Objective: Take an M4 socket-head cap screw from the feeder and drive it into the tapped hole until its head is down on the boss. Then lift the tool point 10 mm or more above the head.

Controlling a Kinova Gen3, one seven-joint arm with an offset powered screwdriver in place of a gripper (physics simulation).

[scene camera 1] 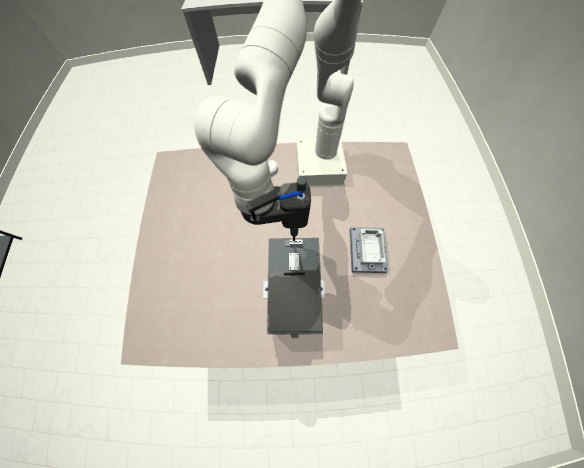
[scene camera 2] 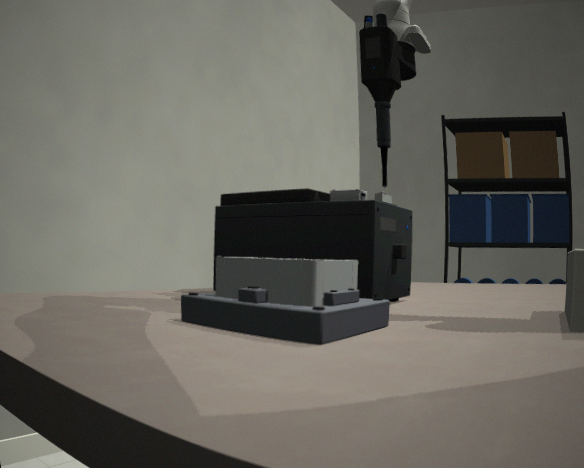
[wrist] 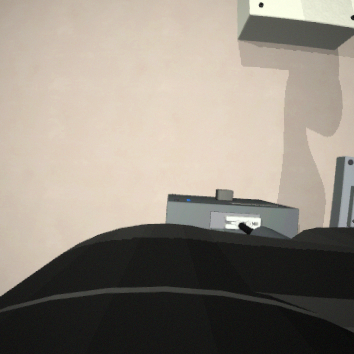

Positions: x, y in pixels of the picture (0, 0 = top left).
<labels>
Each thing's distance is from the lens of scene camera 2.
grey fixture plate (scene camera 2: 296, 323): 41 cm
dark feeder (scene camera 2: 341, 236): 69 cm
The marked spots on the dark feeder and the grey fixture plate are 30 cm apart.
</labels>
